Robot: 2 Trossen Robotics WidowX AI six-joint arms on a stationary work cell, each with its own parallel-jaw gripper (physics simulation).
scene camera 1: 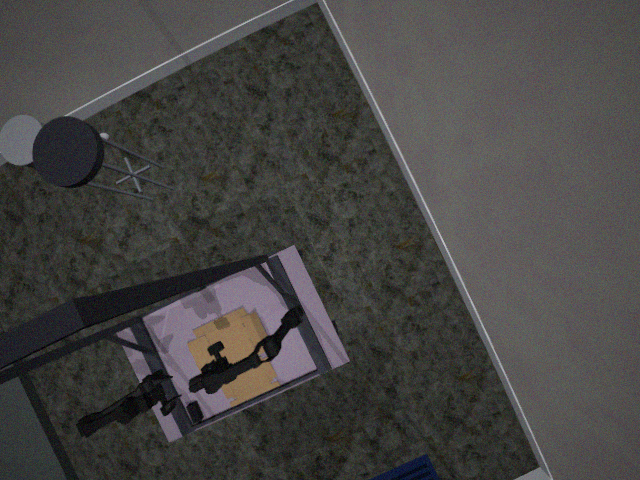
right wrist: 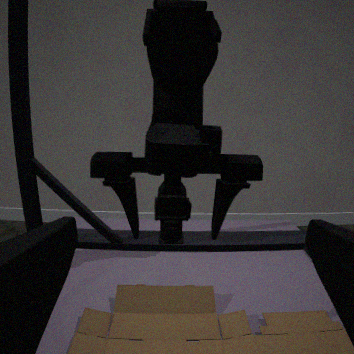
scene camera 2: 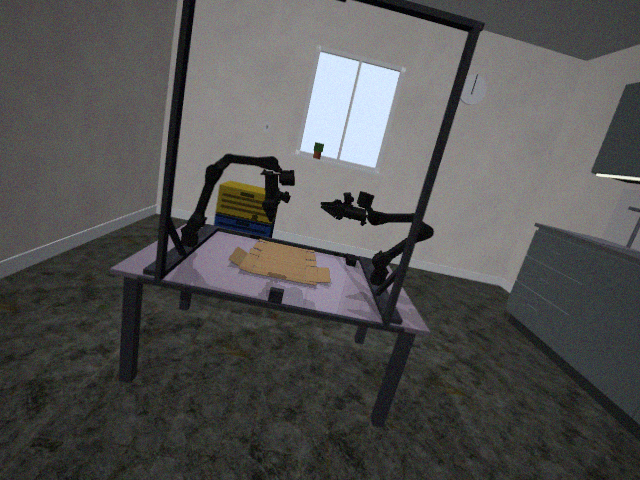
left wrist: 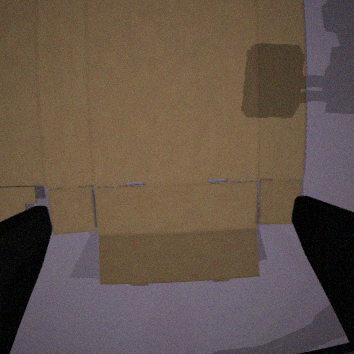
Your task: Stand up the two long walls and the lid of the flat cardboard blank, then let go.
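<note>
The tan cardboard blank lies mostly flat on the table. In the left wrist view, its long side strips, one at the right and one at the left, lie flat; so does the lid panel, partly out of frame. A darker end flap looks slightly raised. My left gripper is open and empty, pointing down above one end of the blank. My right gripper is open and empty, held level and high.
The pale table carries a dark frame with tall posts. Small black boxes stand at its edges. A yellow and blue cabinet stands behind. A dark round stool stands away from the table.
</note>
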